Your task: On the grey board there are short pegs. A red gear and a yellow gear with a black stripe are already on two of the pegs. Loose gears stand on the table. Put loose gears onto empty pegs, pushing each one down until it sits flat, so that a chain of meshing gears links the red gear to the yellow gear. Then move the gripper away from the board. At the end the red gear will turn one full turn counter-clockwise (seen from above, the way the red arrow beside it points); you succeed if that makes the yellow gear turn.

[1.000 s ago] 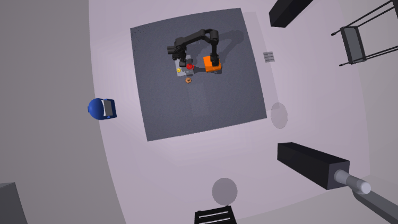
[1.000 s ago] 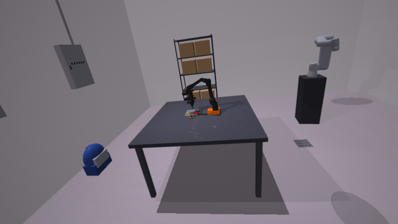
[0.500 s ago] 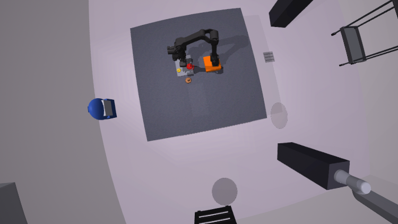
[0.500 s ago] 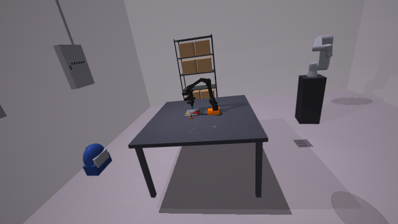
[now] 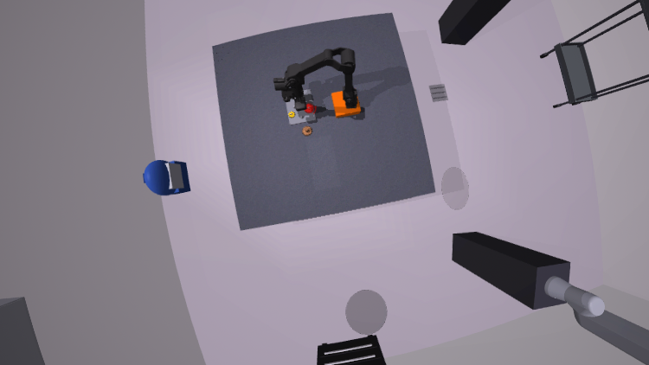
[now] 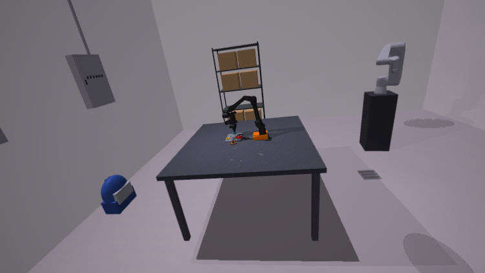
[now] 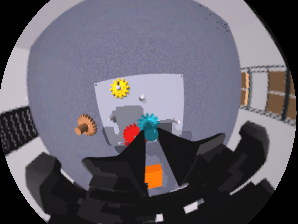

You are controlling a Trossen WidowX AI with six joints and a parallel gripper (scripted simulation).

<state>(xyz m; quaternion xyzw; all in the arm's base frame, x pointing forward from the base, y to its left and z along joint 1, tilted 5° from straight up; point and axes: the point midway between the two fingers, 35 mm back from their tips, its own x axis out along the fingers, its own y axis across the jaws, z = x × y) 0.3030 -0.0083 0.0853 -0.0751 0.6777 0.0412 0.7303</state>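
Right now my gripper tip is 5 cm past the red gear, 2 cm to the right of it and 5 cm above it. From my gripper tip the other things lie so: yellow gear: 6 cm ahead, 6 cm to the left, 5 cm below; teal gear: 1 cm below; brown gear: 3 cm behind, 17 cm to the left, 5 cm below.
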